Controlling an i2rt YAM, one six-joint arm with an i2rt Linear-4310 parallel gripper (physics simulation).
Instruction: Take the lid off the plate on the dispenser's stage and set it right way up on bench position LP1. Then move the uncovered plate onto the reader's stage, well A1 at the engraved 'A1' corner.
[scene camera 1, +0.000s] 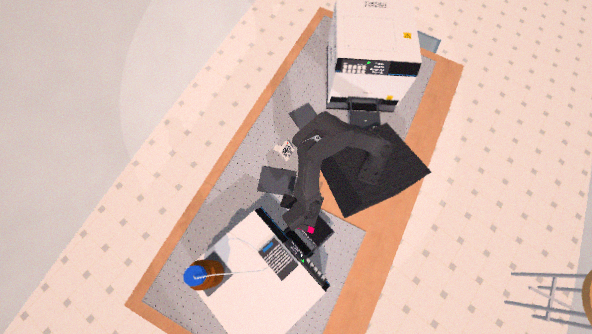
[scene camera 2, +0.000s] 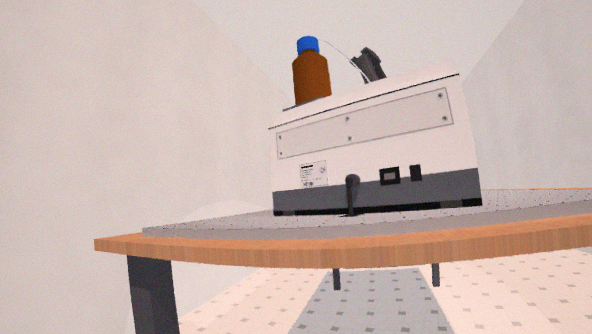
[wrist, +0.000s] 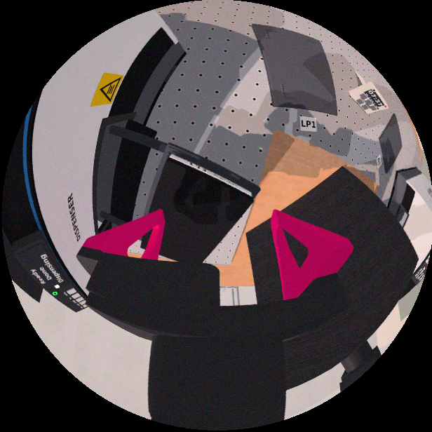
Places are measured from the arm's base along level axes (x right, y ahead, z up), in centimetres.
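Where they show: arm's base, link origin: (scene camera 1: 375, 161).
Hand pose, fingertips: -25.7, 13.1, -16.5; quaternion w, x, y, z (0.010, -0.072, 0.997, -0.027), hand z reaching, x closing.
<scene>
Things, the pixels of their top centre, and the offset from my fingertips, as dx, dy, dz. "spot": a spot on its surface instead.
- Bench position LP1, top centre: (scene camera 1: 277, 180) +9.3, +20.3, -10.4
- reader, top centre: (scene camera 1: 377, 28) +79.3, +8.7, +22.6
- timer, top centre: (scene camera 1: 280, 145) +23.7, +25.7, -5.0
- grey pad, surface spot: (scene camera 1: 303, 116) spot: +44.8, +24.4, -10.7
The dark, lidded plate (scene camera 1: 323, 229) (wrist: 200, 220) sits on the dispenser's stage in front of the dispenser (scene camera 1: 250, 300) (scene camera 2: 370, 145) (wrist: 70, 150). Lid and plate both look black, and I cannot tell the lid's edge apart. My gripper (scene camera 1: 309, 229) (wrist: 217, 215) is open and empty, above the plate, with its magenta fingers wide apart. In the wrist view the left finger overlaps the plate's near side. Bench position LP1 (scene camera 1: 272, 180) (wrist: 300, 72) is a grey pad. The reader (scene camera 1: 377, 35) stands at the top of scene camera 1's view, its stage (scene camera 1: 365, 119) out front.
A brown bottle (scene camera 1: 212, 275) (scene camera 2: 312, 77) with a blue cap stands on the dispenser, with a thin tube. A timer (scene camera 1: 286, 150) (wrist: 370, 97) stands near LP1. Another grey pad (scene camera 1: 303, 116) (wrist: 391, 144) lies nearer the reader. A black board (scene camera 1: 400, 165) lies under the arm base.
</scene>
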